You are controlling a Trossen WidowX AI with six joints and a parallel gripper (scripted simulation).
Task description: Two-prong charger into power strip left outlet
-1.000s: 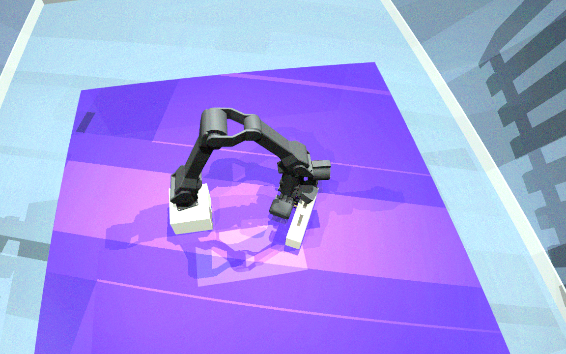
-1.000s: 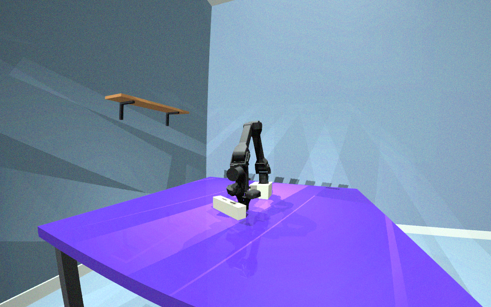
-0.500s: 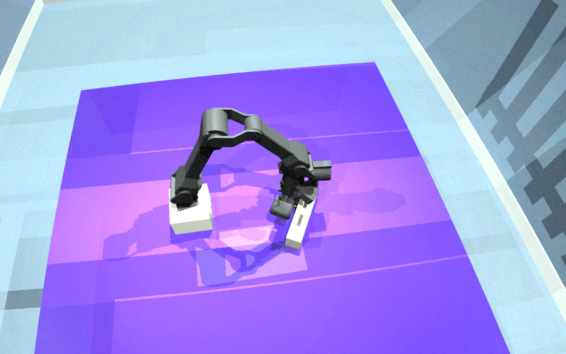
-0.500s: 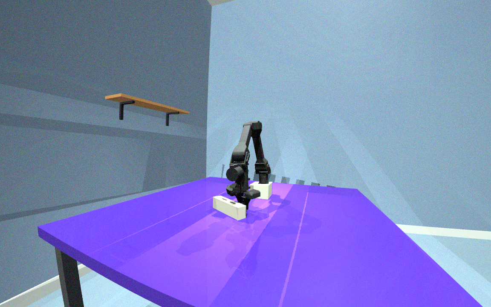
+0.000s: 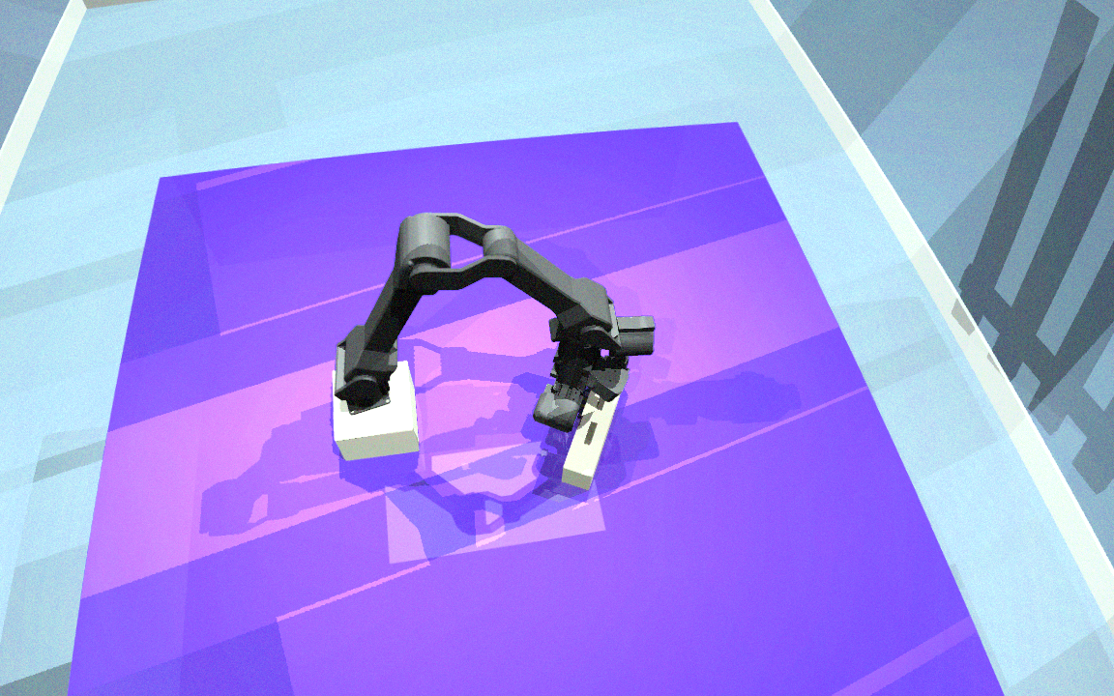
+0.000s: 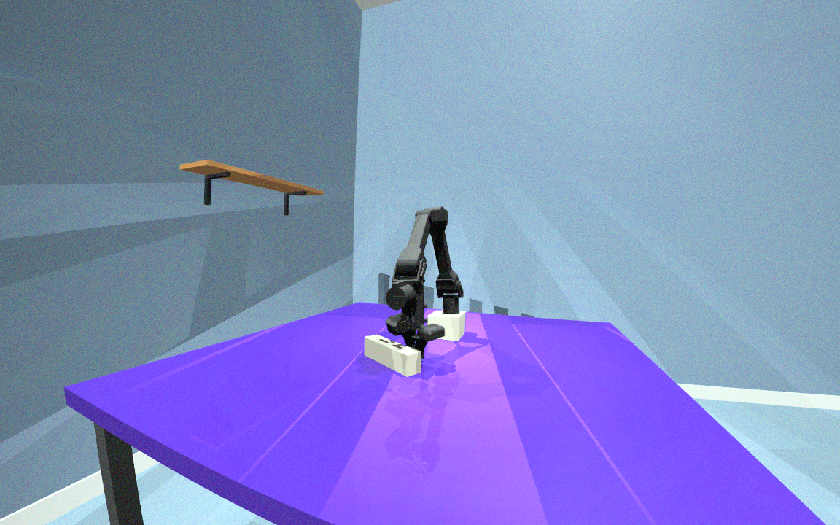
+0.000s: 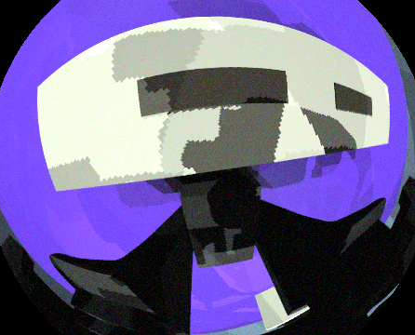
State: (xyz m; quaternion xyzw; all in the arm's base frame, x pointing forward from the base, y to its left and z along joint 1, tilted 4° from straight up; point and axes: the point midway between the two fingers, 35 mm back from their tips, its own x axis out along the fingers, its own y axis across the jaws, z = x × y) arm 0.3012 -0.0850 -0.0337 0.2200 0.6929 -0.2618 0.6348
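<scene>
Now: the dark charger 10 mm to the right of my gripper tip, 10 mm ahead of it and 10 mm above it.
</scene>
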